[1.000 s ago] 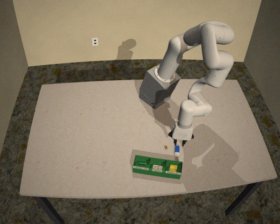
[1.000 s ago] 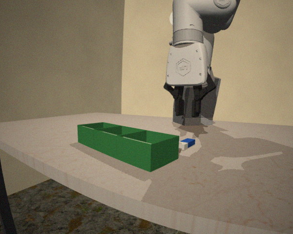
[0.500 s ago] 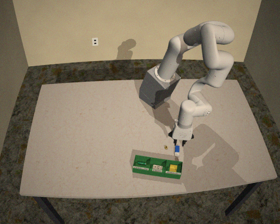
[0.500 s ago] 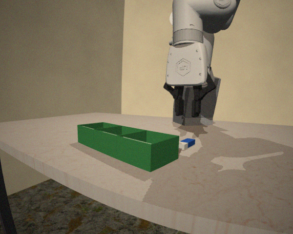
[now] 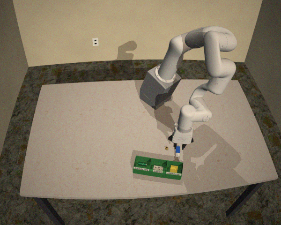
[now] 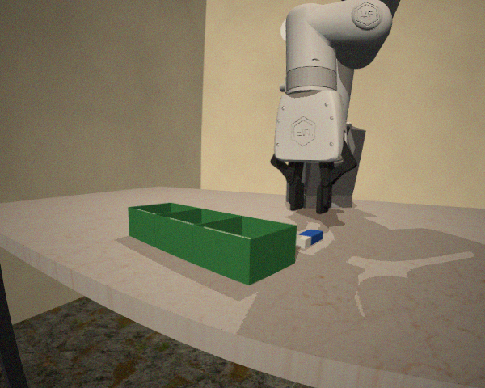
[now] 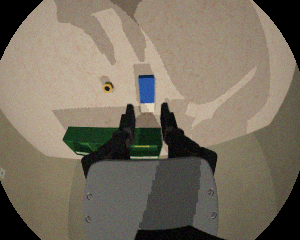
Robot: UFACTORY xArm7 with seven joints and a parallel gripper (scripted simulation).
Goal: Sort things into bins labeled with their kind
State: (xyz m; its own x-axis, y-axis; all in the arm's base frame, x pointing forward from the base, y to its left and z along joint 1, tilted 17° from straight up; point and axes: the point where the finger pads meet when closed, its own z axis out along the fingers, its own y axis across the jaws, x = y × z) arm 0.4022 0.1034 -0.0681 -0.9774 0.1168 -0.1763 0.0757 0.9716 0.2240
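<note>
Now: hand 6 cm above the blue-and-white block and 1 cm short of it. Round my hand: yellow block: 12 cm ahead, 6 cm below, 3 cm to the right; brown piece: 6 cm to the right, 6 cm below, 2 cm behind; white domino: 12 cm ahead, 11 cm to the right, 6 cm below.
</note>
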